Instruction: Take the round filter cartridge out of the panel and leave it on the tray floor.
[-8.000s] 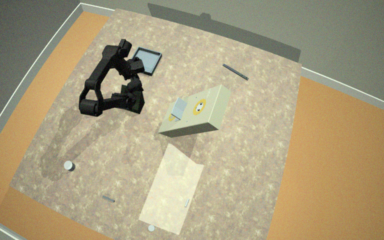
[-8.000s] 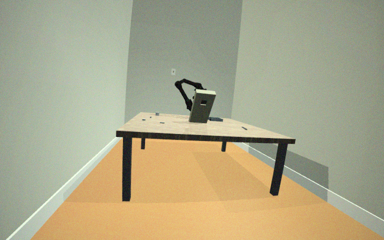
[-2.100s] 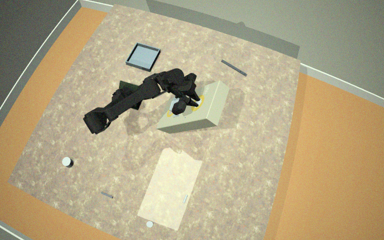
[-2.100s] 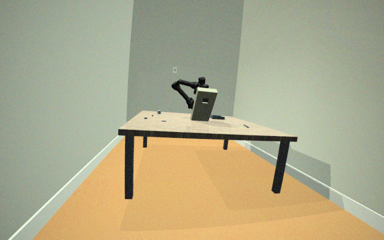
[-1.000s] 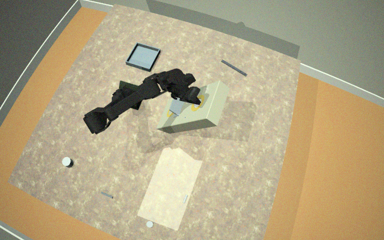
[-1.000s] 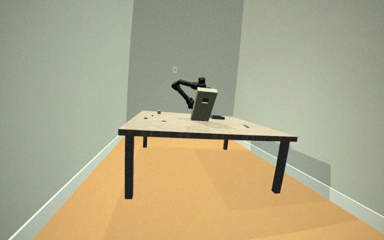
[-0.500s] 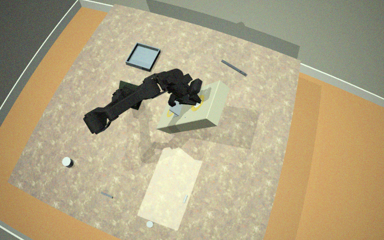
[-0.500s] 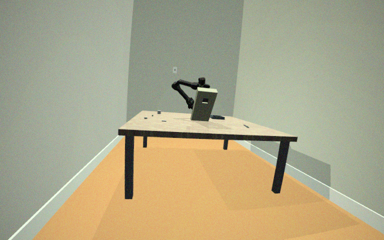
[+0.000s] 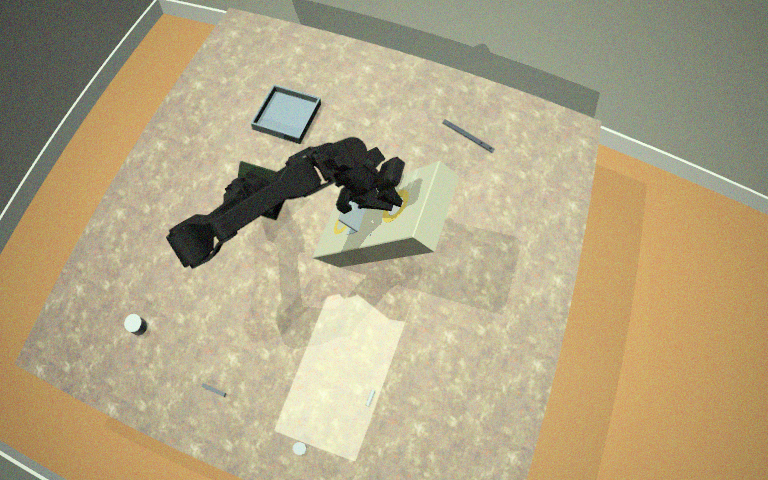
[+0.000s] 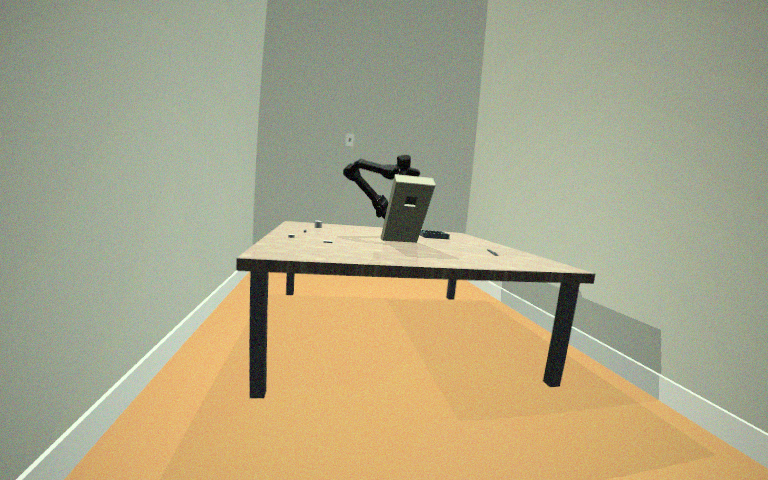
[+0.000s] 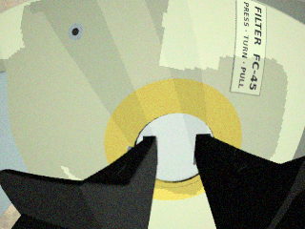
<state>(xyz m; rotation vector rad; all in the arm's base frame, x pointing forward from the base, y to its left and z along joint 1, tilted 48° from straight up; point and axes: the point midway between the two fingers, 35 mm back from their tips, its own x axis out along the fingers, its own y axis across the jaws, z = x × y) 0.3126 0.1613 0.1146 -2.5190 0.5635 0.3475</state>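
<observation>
My gripper tip is 1 cm short of the round filter cartridge and 1 cm above it. Also, from my gripper tip: blue-grey tray (43 cm behind, 26 cm to the left, 23 cm below); then short dark bar (24 cm behind, 50 cm to the right, 23 cm below); then beige service panel (4 cm behind, 8 cm below).
</observation>
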